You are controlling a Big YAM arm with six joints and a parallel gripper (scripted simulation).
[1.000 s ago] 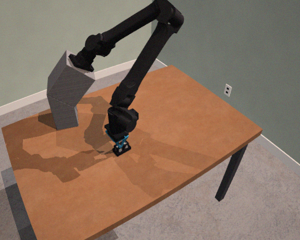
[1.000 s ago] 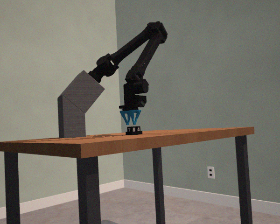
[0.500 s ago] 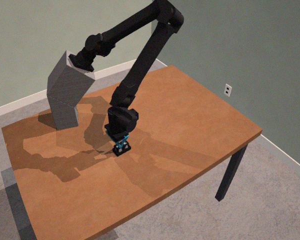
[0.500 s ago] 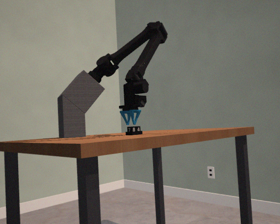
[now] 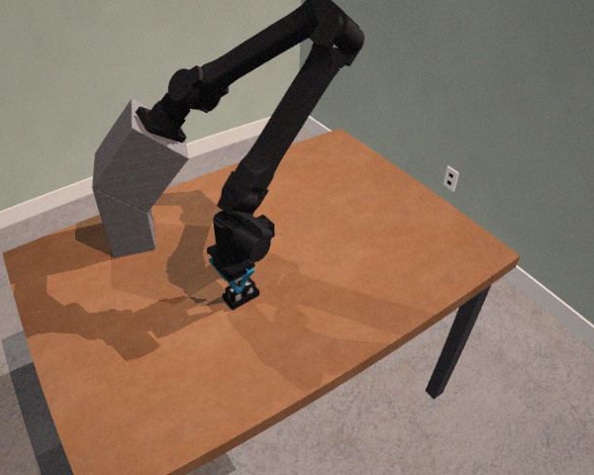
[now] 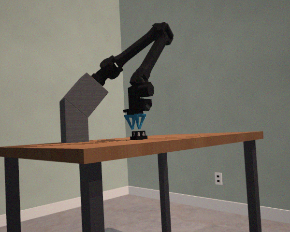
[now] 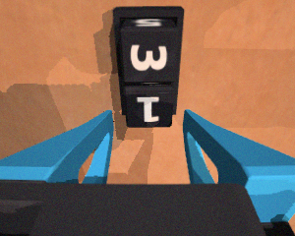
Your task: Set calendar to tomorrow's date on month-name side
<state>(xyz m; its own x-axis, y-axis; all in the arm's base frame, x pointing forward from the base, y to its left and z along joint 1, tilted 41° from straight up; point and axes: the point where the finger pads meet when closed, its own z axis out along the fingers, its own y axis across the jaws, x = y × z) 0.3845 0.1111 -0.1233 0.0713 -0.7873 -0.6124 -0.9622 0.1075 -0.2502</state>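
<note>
Right now the black tray is 2 cm to the left of my hand and 5 cm below it.
</note>
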